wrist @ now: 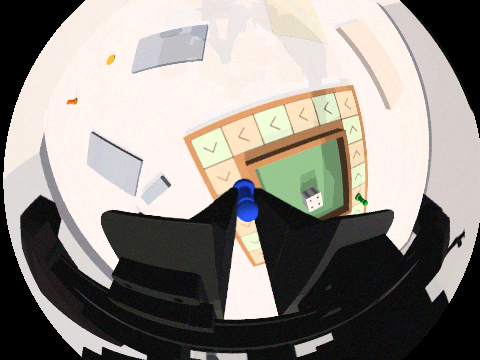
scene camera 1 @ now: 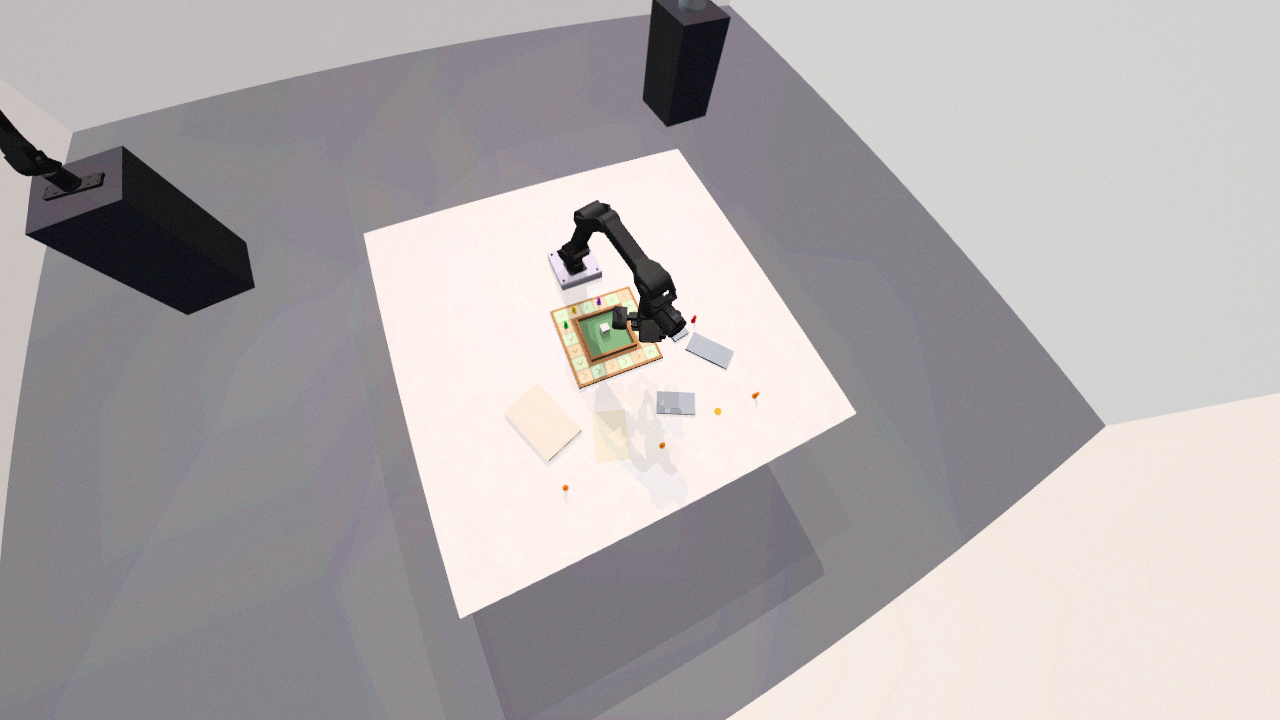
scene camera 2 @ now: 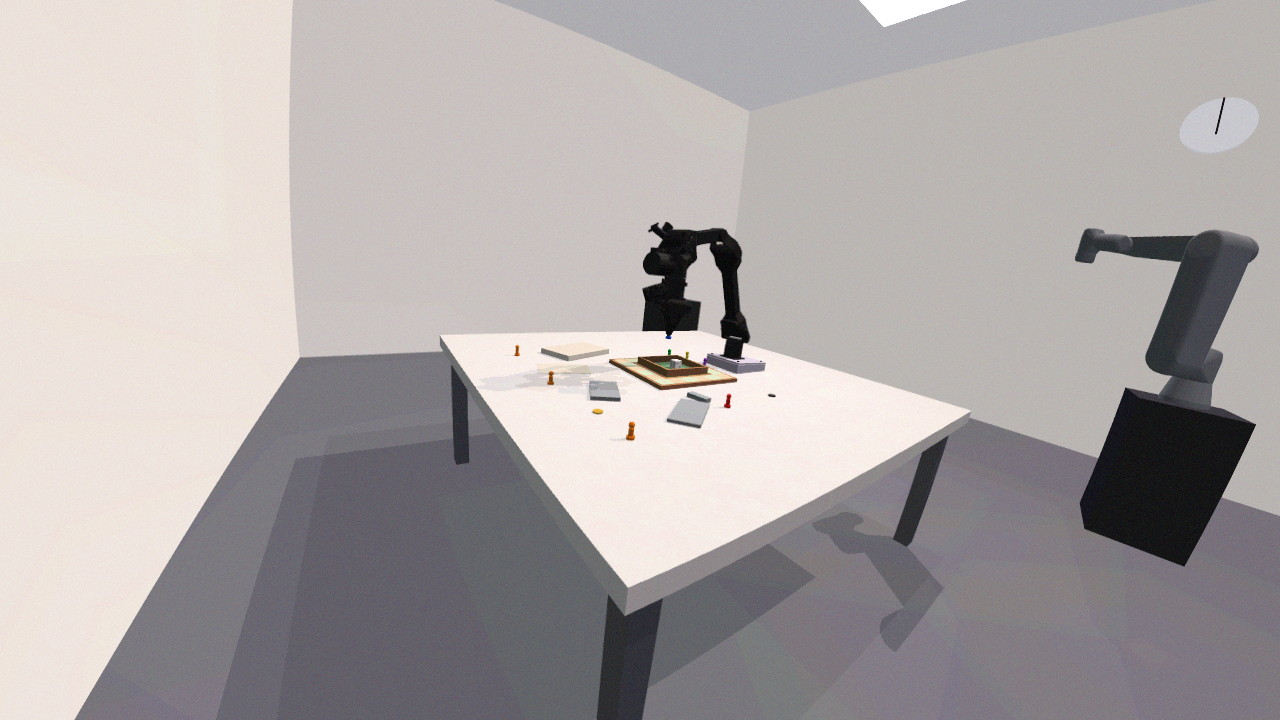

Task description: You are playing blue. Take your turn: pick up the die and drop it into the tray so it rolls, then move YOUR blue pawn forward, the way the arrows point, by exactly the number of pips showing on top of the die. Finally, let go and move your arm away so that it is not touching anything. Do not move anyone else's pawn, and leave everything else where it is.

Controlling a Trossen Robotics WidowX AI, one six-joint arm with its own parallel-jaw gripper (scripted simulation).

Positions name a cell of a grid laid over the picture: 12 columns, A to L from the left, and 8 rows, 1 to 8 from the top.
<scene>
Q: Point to a blue pawn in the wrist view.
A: G5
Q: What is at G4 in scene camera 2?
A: My gripper.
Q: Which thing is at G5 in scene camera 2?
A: A grey card.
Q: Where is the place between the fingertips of my gripper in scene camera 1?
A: At G4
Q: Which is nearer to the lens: the cream pad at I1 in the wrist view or the grey card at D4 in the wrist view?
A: The grey card.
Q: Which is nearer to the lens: the cream pad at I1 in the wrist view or the grey card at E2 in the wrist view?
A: The grey card.
</scene>
